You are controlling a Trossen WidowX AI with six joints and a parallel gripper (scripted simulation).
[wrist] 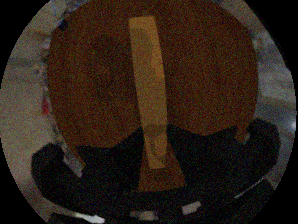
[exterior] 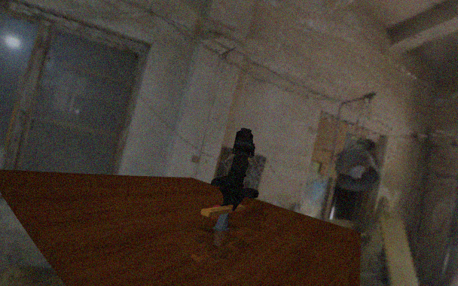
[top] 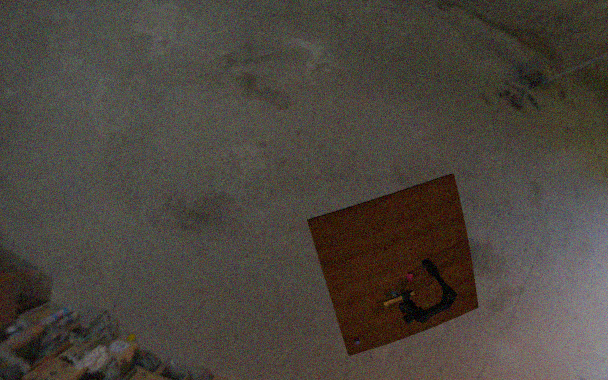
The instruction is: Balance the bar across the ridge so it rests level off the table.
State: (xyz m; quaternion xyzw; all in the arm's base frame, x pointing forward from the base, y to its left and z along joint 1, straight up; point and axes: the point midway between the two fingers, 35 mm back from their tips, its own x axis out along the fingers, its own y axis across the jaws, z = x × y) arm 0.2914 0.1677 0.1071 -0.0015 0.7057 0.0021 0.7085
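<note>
The flat yellow bar lies 30 mm ahead of my gripper tip. The rest, counted from my gripper tip: small red block: 120 mm behind, 110 mm to the right, 60 mm below; tiny purple thing: 450 mm ahead, 330 mm to the left, 60 mm below.
</note>
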